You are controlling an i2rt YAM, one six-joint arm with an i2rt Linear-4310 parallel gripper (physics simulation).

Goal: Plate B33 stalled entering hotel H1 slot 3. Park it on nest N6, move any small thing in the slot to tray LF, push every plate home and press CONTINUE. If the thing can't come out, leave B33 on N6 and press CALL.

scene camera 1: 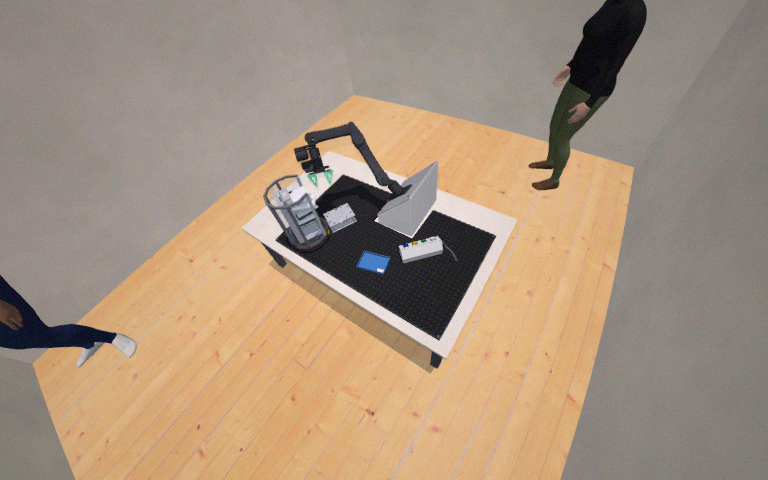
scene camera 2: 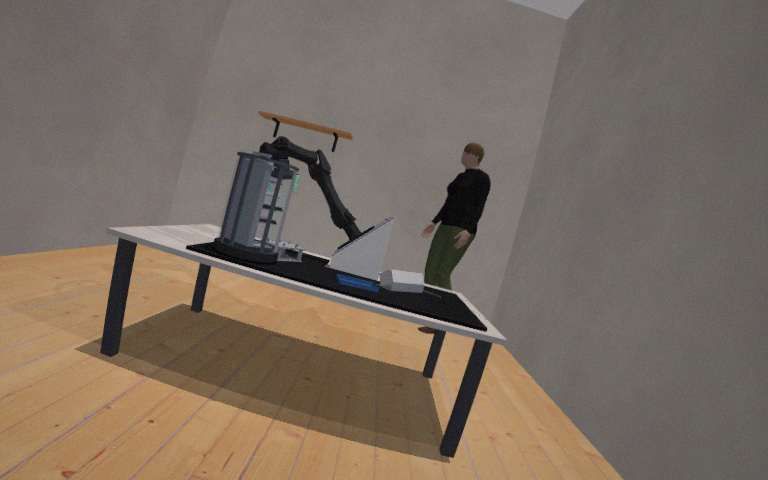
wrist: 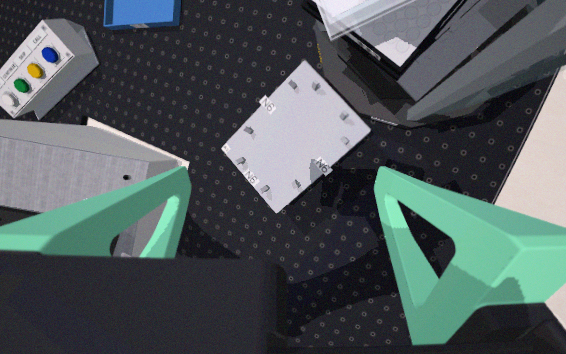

My gripper (wrist: 282, 177) is open, with nothing in its grasp. Also in view: a clear well plate (wrist: 337, 26). Also in view: a round plate rack (wrist: 479, 57), a blue tray (wrist: 108, 24) and a white button box (scene camera 2: 394, 280).
The white button box also shows in scene camera 1 (scene camera 1: 424, 248).
